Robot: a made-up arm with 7 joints.
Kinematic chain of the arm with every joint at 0, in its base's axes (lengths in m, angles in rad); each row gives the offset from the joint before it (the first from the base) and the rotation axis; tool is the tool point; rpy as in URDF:
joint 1: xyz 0 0 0.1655 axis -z
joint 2: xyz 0 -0.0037 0.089 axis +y
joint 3: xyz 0 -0.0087 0.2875 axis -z
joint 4: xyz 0 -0.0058 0.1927 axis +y
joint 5: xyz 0 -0.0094 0.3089 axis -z
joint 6: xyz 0 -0.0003 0.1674 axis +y
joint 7: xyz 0 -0.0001 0.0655 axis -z
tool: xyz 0 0 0 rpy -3.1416 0 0
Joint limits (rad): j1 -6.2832..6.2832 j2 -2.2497..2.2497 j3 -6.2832..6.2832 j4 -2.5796..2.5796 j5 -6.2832..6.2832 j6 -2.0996..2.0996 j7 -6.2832..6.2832
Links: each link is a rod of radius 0.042 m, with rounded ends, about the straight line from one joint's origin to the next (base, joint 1, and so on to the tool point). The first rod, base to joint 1, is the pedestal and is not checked.
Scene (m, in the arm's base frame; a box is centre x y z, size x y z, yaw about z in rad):
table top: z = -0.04
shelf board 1: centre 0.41 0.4 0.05 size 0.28 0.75 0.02 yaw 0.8
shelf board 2: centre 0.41 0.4 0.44 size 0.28 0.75 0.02 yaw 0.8
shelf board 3: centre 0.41 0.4 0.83 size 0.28 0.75 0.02 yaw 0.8
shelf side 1: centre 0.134 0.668 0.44 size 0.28 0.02 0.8 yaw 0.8
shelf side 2: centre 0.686 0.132 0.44 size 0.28 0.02 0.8 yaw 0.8
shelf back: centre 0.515 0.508 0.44 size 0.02 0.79 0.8 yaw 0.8
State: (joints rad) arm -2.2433 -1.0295 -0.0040 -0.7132 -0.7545 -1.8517 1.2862
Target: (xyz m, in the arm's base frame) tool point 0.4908 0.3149 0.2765
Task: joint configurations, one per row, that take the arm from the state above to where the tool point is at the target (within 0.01 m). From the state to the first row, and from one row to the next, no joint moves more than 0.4 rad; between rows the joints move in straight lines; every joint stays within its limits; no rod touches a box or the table.
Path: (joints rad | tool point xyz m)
1: -2.3236 -1.0885 -0.1694 -0.3348 -0.8001 -1.7192 1.3219 | 0.6844 -0.5748 0.5132
2: -2.4039 -1.1474 -0.3348 0.0436 -0.8457 -1.5867 1.3575 | 0.6998 -0.5271 0.6477
3: -2.4842 -1.2064 -0.5002 0.4220 -0.8913 -1.4542 1.3932 | 0.6409 -0.5035 0.7507
4: -2.5645 -1.2653 -0.6655 0.8003 -0.9369 -1.3217 1.4289 | 0.5291 -0.5084 0.7950
5: -2.6448 -1.3243 -0.8309 1.1787 -0.9825 -1.1892 1.4645 | 0.3920 -0.5258 0.7673
6: -2.6184 -1.4652 -0.4612 1.4357 -1.0183 -1.3713 1.4289 | 0.3875 -0.3835 0.7743
7: -2.5921 -1.6060 -0.0915 1.6926 -1.0541 -1.5534 1.3932 | 0.4227 -0.2110 0.7206
8: -2.5657 -1.7469 0.2783 1.9496 -1.0899 -1.7354 1.3575 | 0.4479 -0.0475 0.5959
9: -2.5393 -1.8878 0.6480 2.2066 -1.1258 -1.9175 1.3219 | 0.4177 0.0755 0.4301
10: -2.5129 -2.0286 1.0177 2.4635 -1.1616 -2.0996 1.2862 | 0.3189 0.1378 0.2765
11: -2.7099 -1.9678 1.0381 2.1661 -1.1314 -2.0996 1.2862 | 0.4146 0.2206 0.2826
12: -2.9068 -1.9069 1.0584 1.8687 -1.1013 -2.0996 1.2862 | 0.4908 0.3149 0.2765

